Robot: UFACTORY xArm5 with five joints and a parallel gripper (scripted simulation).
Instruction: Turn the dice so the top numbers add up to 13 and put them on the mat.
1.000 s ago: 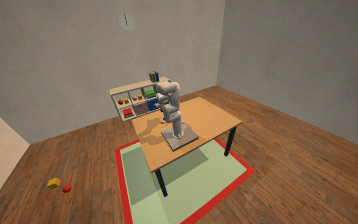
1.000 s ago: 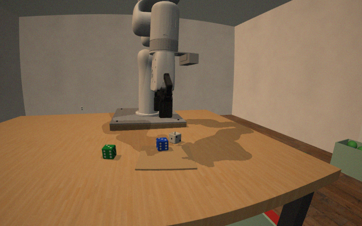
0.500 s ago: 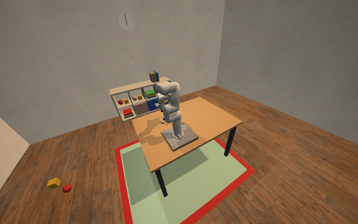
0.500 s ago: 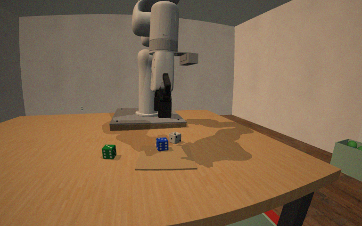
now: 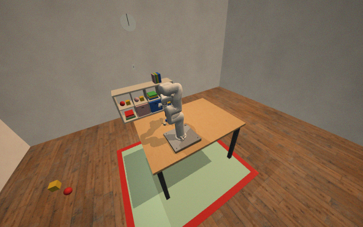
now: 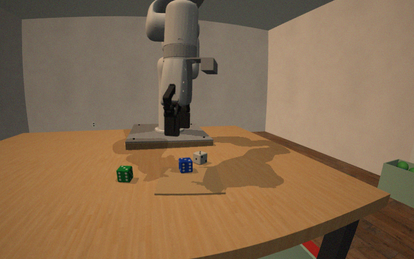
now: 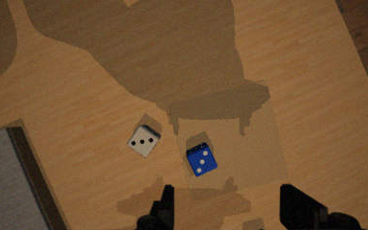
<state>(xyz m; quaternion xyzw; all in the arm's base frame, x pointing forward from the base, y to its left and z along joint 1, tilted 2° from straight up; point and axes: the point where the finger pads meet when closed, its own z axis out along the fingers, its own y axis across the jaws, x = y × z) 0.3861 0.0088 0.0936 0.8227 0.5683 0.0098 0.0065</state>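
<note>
My hand is 2 cm short of the green die, 13 cm to the left of it and 10 cm above it. The rest, counted from my hand: blue die 1 cm behind, 2 cm to the left, 10 cm below; white die 7 cm behind, 6 cm to the left, 10 cm below; tan mat 4 cm ahead, 2 cm to the left, 11 cm below.
</note>
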